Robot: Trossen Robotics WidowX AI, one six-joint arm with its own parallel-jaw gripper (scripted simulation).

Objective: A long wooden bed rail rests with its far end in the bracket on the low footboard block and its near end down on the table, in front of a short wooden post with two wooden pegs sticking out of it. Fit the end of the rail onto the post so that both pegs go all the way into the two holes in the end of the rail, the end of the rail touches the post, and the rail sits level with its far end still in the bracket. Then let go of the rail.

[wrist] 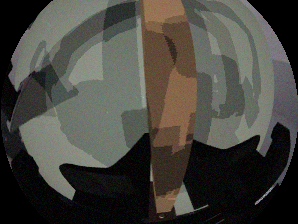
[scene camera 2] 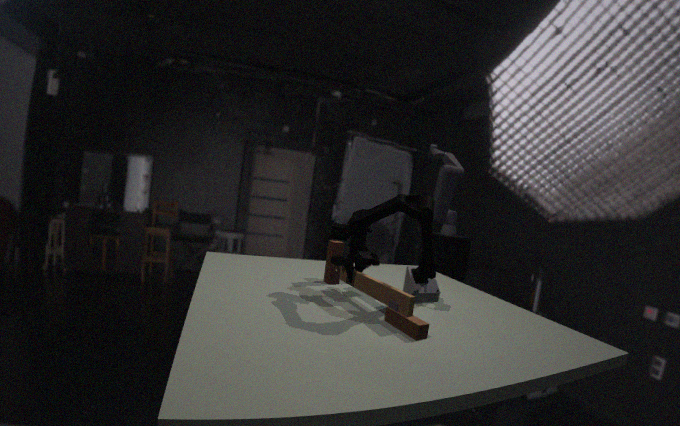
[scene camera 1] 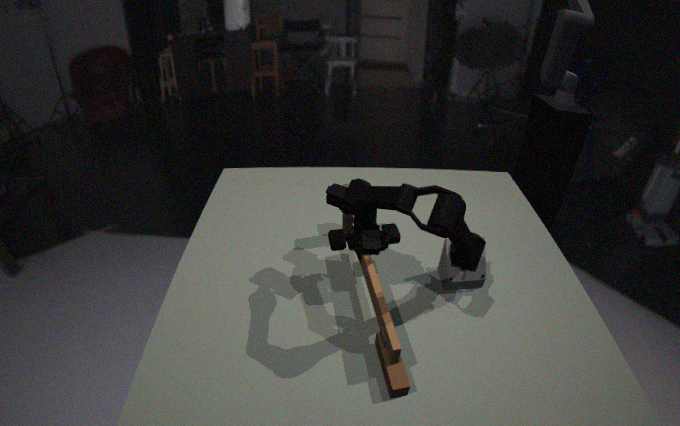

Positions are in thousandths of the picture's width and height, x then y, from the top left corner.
Labels:
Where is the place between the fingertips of my gripper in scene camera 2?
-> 518, 663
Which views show my gripper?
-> The wrist view, scene camera 2 and scene camera 1: all of them.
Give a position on a long wooden rail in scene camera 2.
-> At 557, 682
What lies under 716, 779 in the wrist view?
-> My gripper.

